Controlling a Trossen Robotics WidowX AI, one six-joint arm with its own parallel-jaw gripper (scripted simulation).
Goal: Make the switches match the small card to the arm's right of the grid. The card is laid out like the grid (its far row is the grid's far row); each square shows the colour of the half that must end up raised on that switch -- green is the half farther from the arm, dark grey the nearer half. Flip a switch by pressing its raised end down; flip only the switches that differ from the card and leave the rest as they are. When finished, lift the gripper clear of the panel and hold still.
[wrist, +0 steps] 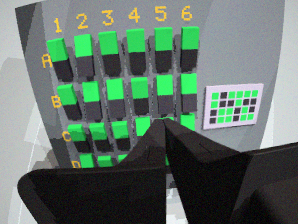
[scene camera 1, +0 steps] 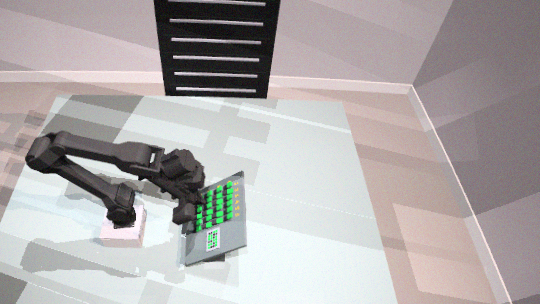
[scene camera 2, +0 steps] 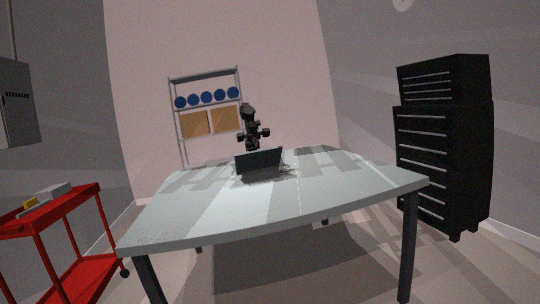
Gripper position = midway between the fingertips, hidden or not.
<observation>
My gripper [scene camera 1: 204,203] is shut, holding nothing. Also in view: a switch [wrist: 60,58].
My gripper is seen too in the wrist view [wrist: 161,125].
</observation>
